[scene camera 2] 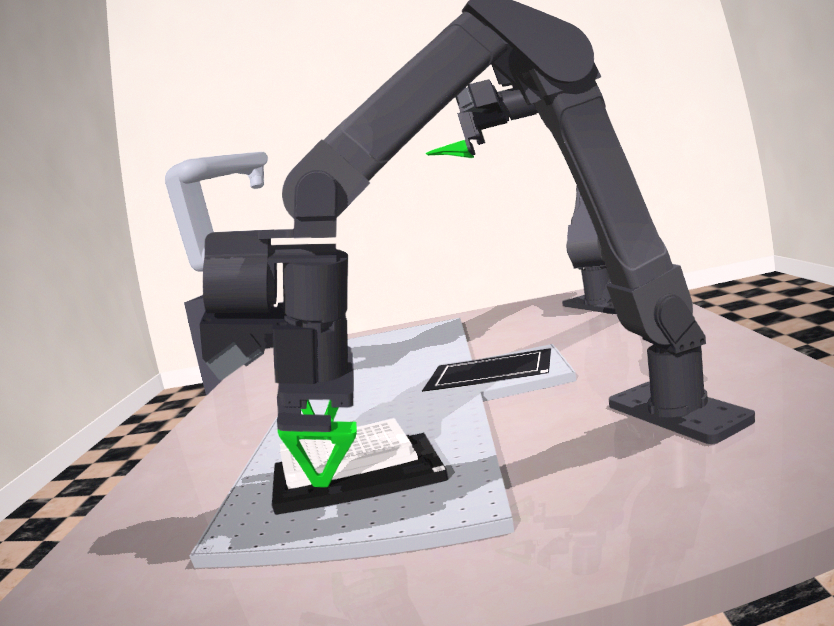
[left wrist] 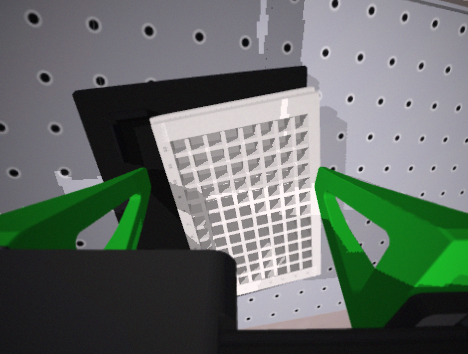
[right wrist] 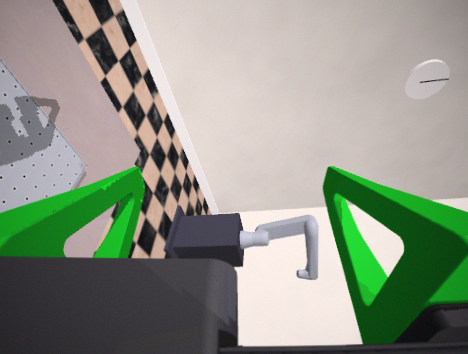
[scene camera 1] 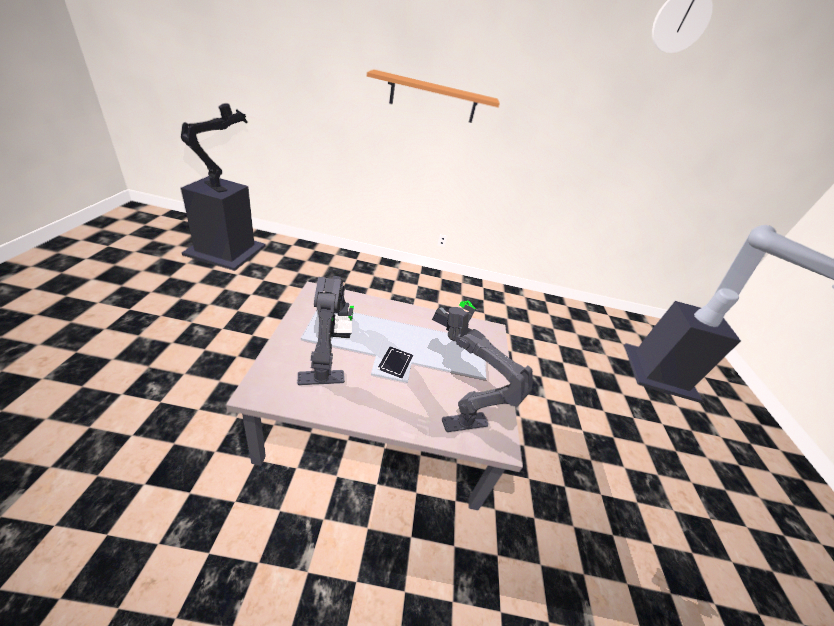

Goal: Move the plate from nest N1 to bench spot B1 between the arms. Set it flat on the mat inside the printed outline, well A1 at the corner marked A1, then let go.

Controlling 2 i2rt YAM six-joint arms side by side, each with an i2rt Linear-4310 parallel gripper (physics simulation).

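Frame: origin at the left arm's base, x ahead, y left, z up, level; metres.
Seen in the pictures: left gripper, fingertip midpoint: (scene camera 2: 320, 459) (left wrist: 232, 176) (scene camera 1: 342, 319); right gripper, fingertip midpoint: (right wrist: 233, 177); left arm's base at its link origin: (scene camera 2: 678, 413) (scene camera 1: 321, 378); right arm's base at its link origin: (scene camera 2: 601, 305) (scene camera 1: 464, 422).
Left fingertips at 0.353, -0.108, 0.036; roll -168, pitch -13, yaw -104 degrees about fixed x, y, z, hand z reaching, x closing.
Pixels of each thing's middle, then the offset from my left fingertips to it, as dx, dy, dz. Level surfaces: height alone.
- white plate at the middle of its body: (left wrist: 251, 209) (scene camera 2: 343, 452) (scene camera 1: 343, 323) -0.025, -0.006, -0.001
- black nest at the middle of its body: (left wrist: 218, 210) (scene camera 2: 352, 470) (scene camera 1: 339, 325) -0.027, +0.014, -0.014
- black mat at its surface level: dz -0.021
- perforated light board at its surface level: dz -0.023
- table at its surface level: dz -0.036
The white plate (scene camera 1: 342, 326) (scene camera 2: 380, 437) (left wrist: 260, 195) sits askew on the black nest (scene camera 2: 377, 479) (left wrist: 200, 92). It looks tilted, and in the left wrist view it is shifted toward the nest's right side. My left gripper (scene camera 1: 347, 314) (scene camera 2: 322, 458) (left wrist: 232, 176) is open and points down over the plate, with one finger toward each long side. A gap shows between the plate and the finger at the picture's left. My right gripper (scene camera 1: 466, 305) (scene camera 2: 450, 150) (right wrist: 233, 177) is open and empty, high above the table. The black mat (scene camera 1: 395, 362) (scene camera 2: 495, 369) with its white outline lies between the arms.
A perforated light board (scene camera 1: 417, 340) (scene camera 2: 464, 515) (left wrist: 390, 115) carries the nest and adjoins the mat's pale base. The table (scene camera 1: 282, 377) (scene camera 2: 606, 485) bears both arms. Two more arms stand on dark pedestals (scene camera 1: 218, 218) (scene camera 1: 683, 350) away from the table.
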